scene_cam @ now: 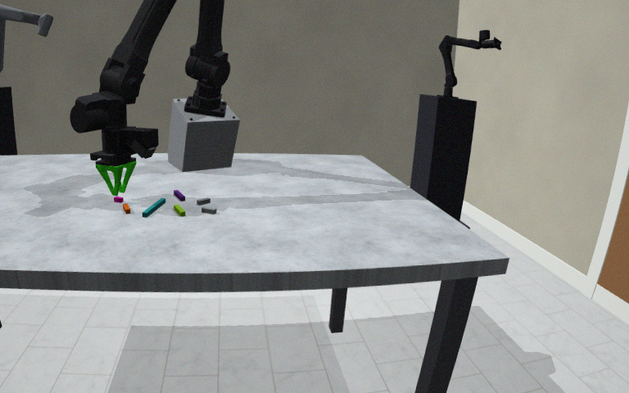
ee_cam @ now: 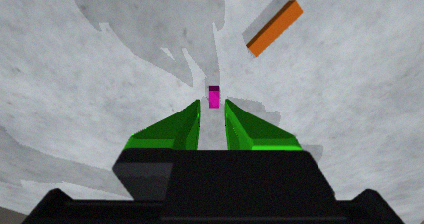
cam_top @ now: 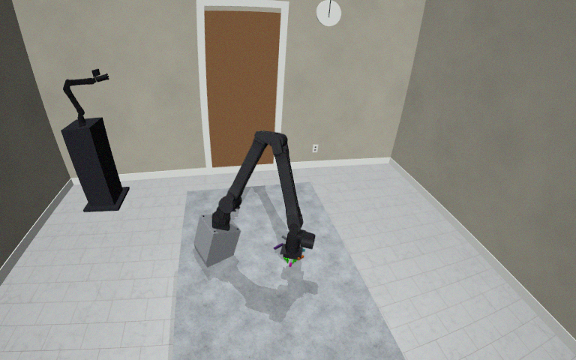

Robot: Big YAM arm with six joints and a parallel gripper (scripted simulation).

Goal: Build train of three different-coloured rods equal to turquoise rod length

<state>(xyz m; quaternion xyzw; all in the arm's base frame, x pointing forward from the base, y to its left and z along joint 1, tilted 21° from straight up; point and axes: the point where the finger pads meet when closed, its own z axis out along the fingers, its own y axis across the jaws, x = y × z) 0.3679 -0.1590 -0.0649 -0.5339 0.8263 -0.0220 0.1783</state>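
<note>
My gripper is now 20 mm above the magenta rod. The rest, counted from my hand: purple rod: 40 mm behind, 140 mm to the left, 20 mm below; then turquoise rod: 50 mm ahead, 100 mm to the left, 20 mm below; then orange rod: 60 mm ahead, 40 mm to the left, 20 mm below.
</note>
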